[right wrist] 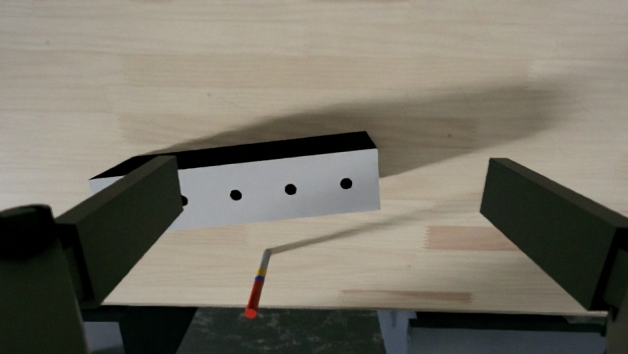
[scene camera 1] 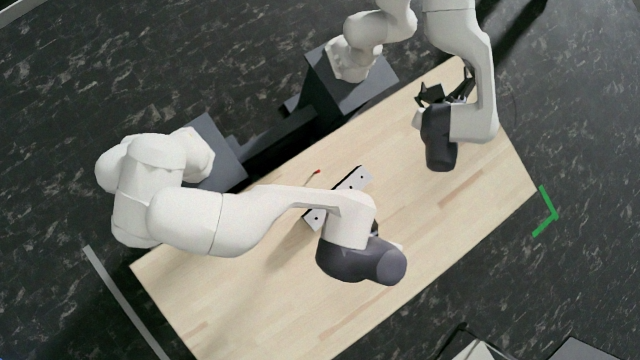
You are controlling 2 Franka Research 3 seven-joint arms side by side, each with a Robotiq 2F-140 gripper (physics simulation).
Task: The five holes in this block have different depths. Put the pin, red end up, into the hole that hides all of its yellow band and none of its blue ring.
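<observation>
The pin (scene camera 1: 318, 171) (right wrist: 256, 295) stands upright on the table beside the block, red end up; in the right wrist view its blue ring, yellow band and grey lower part show below the red. The light grey block (scene camera 1: 361, 176) (right wrist: 320, 200) lies with its holes facing up. The right arm covers its middle in the scene view, and a right finger covers its left part in the wrist view. My right gripper (right wrist: 331, 184) is open and empty above the block and pin, its fingers wide apart. My left gripper (scene camera 1: 445, 80) is open and empty, far from the block.
The wooden table (scene camera 1: 240, 320) (right wrist: 300, 30) has its near-base edge just beyond the pin, at the bottom of the wrist view. The right forearm reaches across the table over the block. The left arm hangs over the upper right end.
</observation>
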